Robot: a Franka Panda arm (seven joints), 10 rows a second.
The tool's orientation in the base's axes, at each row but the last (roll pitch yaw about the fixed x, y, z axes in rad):
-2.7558, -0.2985, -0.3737
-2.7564, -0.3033, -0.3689
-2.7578, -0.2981, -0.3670
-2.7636, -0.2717, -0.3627
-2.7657, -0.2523, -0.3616
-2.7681, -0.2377, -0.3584
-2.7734, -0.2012, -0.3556
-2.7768, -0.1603, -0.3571
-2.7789, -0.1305, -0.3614
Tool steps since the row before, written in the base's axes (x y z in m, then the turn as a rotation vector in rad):
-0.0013, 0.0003, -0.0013, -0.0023, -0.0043, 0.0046
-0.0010, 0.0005, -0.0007, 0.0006, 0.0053, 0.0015
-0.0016, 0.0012, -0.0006, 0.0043, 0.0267, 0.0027
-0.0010, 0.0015, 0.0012, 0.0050, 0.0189, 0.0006
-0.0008, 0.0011, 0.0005, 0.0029, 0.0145, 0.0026
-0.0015, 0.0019, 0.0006, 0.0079, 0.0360, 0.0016
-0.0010, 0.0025, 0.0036, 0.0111, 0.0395, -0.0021
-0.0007, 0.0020, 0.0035, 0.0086, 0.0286, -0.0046
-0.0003, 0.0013, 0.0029, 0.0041, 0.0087, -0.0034
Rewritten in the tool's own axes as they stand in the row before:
-0.0016, 0.0005, 0.0007, 0.0008, 0.0028, -0.0061
-0.0013, 0.0000, 0.0004, -0.0008, -0.0055, 0.0002
-0.0020, -0.0005, 0.0002, -0.0045, -0.0261, 0.0060
-0.0011, -0.0015, -0.0011, -0.0018, -0.0185, 0.0061
-0.0010, -0.0010, -0.0004, -0.0017, -0.0147, 0.0025
-0.0019, -0.0016, -0.0005, -0.0047, -0.0350, 0.0107
-0.0011, -0.0033, -0.0029, -0.0037, -0.0377, 0.0160
-0.0008, -0.0028, -0.0028, -0.0026, -0.0263, 0.0146
-0.0004, -0.0021, -0.0024, 0.0003, -0.0077, 0.0066

